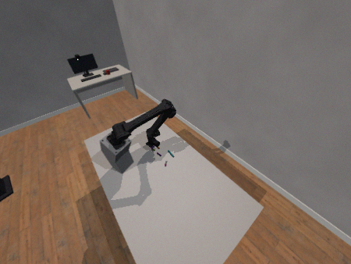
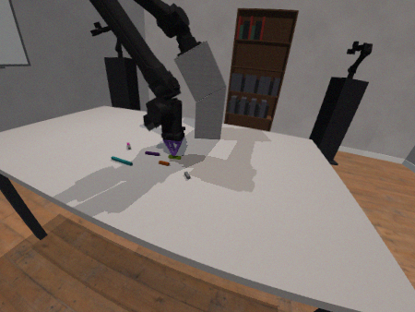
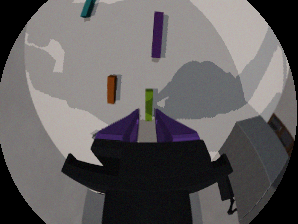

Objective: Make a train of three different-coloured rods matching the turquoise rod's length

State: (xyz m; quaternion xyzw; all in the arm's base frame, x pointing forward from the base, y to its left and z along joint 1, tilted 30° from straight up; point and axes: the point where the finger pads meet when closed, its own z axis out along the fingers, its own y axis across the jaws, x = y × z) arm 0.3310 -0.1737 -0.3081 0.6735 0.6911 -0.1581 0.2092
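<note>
The lime rod lies 2 cm below my hand. Round my hand: purple rod (10 cm to the right, 2 cm below, 1 cm behind); turquoise rod (19 cm to the right, 7 cm ahead, 2 cm below); orange rod (5 cm ahead, 3 cm to the right, 2 cm below).
</note>
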